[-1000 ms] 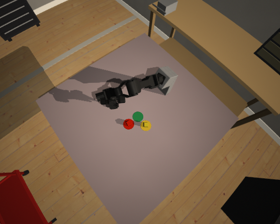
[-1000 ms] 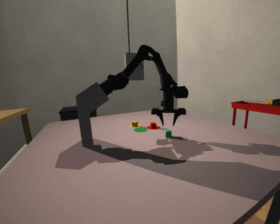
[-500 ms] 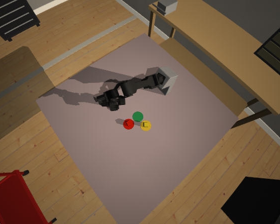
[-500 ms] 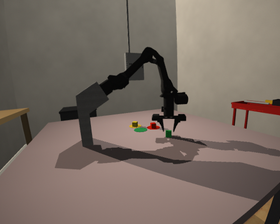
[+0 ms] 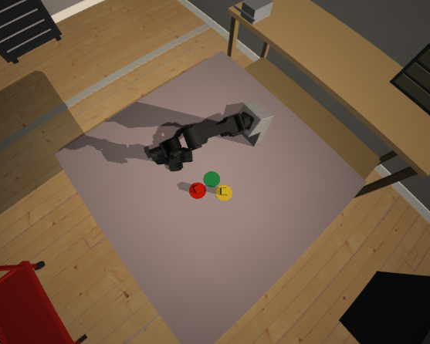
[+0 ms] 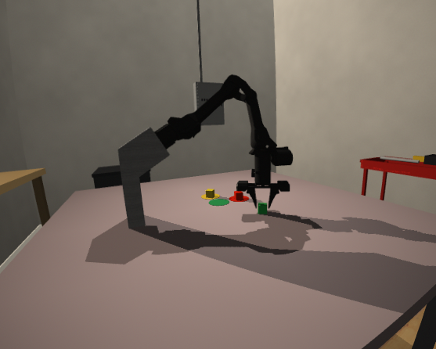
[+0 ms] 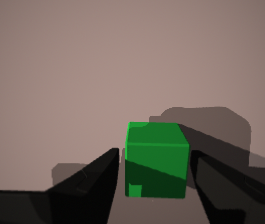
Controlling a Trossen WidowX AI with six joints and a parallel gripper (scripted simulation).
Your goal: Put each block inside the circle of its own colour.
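Right now the green circle is 210 mm to the left of my hand, 50 mm below it and 20 mm behind it. Also, from my hand: green block 40 mm below; then red circle 180 mm to the left, 70 mm ahead, 50 mm below; then red block 180 mm to the left, 70 mm ahead, 40 mm below.
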